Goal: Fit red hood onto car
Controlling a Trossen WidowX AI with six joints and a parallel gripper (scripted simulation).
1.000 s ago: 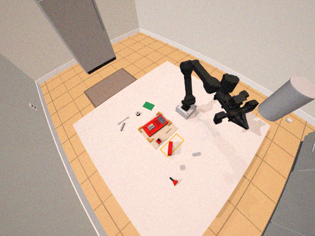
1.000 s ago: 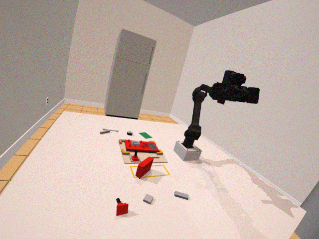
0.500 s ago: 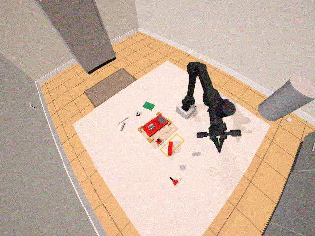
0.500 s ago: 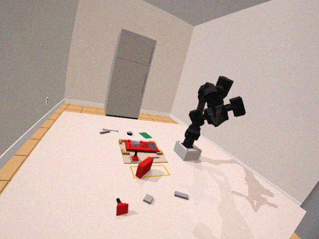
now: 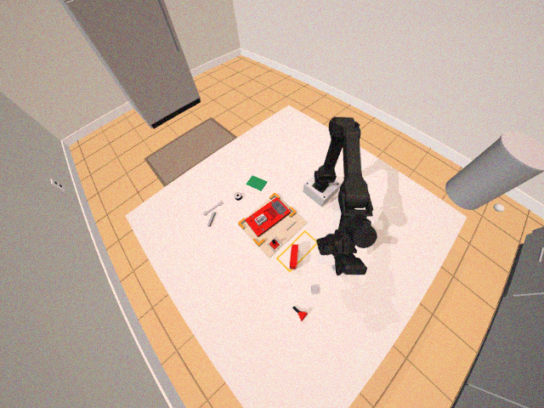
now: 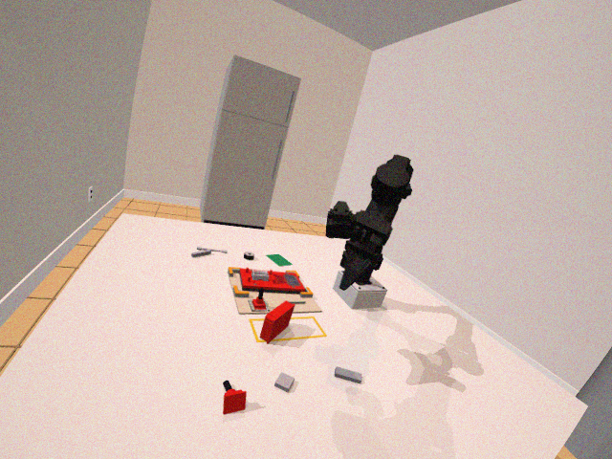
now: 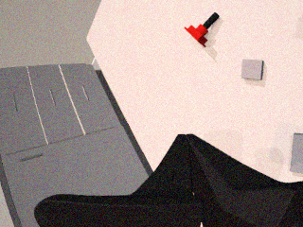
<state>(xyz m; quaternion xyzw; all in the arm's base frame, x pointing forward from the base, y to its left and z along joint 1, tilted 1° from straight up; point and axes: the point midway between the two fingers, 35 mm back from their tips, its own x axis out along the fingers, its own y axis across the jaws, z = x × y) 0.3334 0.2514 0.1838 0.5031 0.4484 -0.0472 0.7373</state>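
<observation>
Right now my gripper tip is 16 cm to the left of the red hood and 19 cm above it. Round my gripper tip: wrench: 6 cm ahead, 64 cm to the right, 23 cm below; green card: 20 cm behind, 57 cm to the right, 23 cm below; black ring: 7 cm behind, 58 cm to the right, 22 cm below.
</observation>
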